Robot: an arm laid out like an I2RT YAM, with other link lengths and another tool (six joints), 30 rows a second.
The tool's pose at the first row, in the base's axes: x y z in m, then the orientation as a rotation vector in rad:
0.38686 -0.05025 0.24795 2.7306 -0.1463 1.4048
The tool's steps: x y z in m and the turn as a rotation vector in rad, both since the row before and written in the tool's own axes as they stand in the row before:
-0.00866 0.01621 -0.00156 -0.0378 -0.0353 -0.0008
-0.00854 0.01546 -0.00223 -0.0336 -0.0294 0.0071
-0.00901 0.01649 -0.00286 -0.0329 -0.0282 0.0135
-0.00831 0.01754 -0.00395 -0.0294 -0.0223 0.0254
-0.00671 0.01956 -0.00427 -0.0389 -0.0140 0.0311
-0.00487 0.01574 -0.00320 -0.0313 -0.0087 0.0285
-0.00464 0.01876 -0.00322 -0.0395 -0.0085 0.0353
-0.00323 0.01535 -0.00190 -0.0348 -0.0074 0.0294
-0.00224 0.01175 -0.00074 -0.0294 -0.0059 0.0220
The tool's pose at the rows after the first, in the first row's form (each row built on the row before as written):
0.37872 -0.06572 0.24207 2.7255 -0.1718 1.3400
0.36956 -0.08021 0.23726 2.7205 -0.2046 1.2874
0.35885 -0.09532 0.23298 2.7156 -0.2451 1.2385
0.34693 -0.11092 0.23039 2.7109 -0.2989 1.2020
0.33467 -0.12809 0.22951 2.6921 -0.3637 1.1732
0.32462 -0.14153 0.22914 2.6746 -0.4195 1.1540
0.31313 -0.15740 0.22920 2.6494 -0.4877 1.1323
0.30390 -0.17023 0.22920 2.6259 -0.5445 1.1124
0.29700 -0.18002 0.22892 2.6050 -0.5878 1.0950

